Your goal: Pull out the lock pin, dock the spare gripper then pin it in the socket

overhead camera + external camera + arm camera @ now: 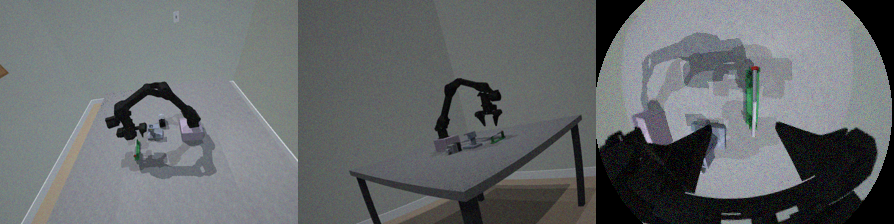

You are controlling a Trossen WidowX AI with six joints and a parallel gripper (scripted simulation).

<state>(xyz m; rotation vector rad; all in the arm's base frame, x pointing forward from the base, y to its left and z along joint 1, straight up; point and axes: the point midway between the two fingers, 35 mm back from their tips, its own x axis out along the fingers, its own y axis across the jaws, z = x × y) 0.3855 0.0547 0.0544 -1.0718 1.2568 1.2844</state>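
Right now my gripper tip is 180 mm past the spare gripper, 200 mm to the left of it and 80 mm above it. From my gripper tip the other things lie so: socket (110 mm behind, 80 mm to the right, 60 mm below); green cradle (20 mm ahead, 30 mm to the left, 80 mm below).
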